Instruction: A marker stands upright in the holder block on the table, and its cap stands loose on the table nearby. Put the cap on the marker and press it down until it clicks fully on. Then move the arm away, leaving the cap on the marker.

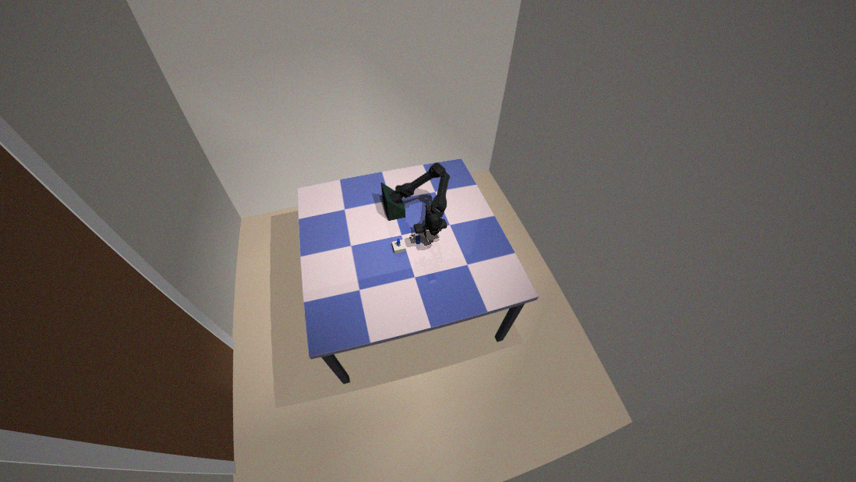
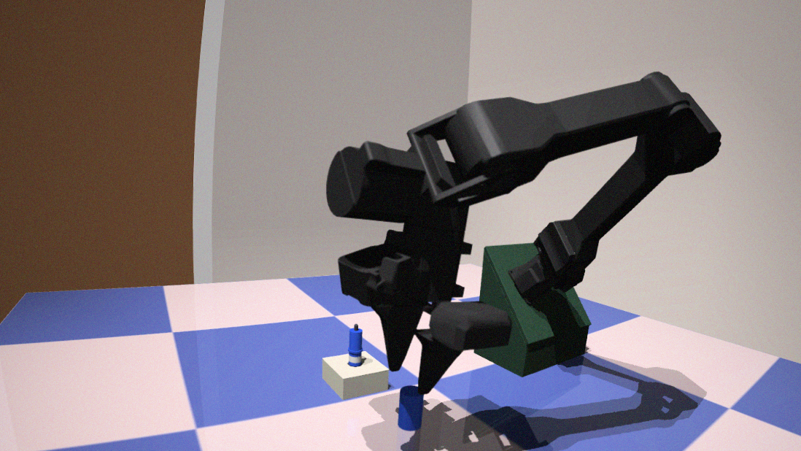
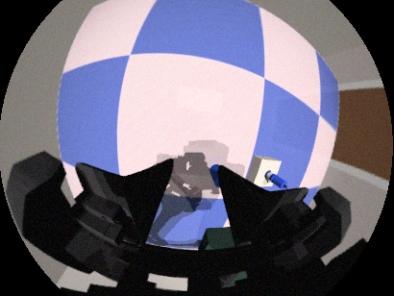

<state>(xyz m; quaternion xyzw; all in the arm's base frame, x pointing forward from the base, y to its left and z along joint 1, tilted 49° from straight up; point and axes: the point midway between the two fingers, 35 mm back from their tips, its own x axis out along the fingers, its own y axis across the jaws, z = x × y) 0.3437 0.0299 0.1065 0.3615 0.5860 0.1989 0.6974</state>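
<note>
Now: the blue cap 7 cm below my gripper tip, 6 cm behind it and 5 cm to the right of it.
</note>
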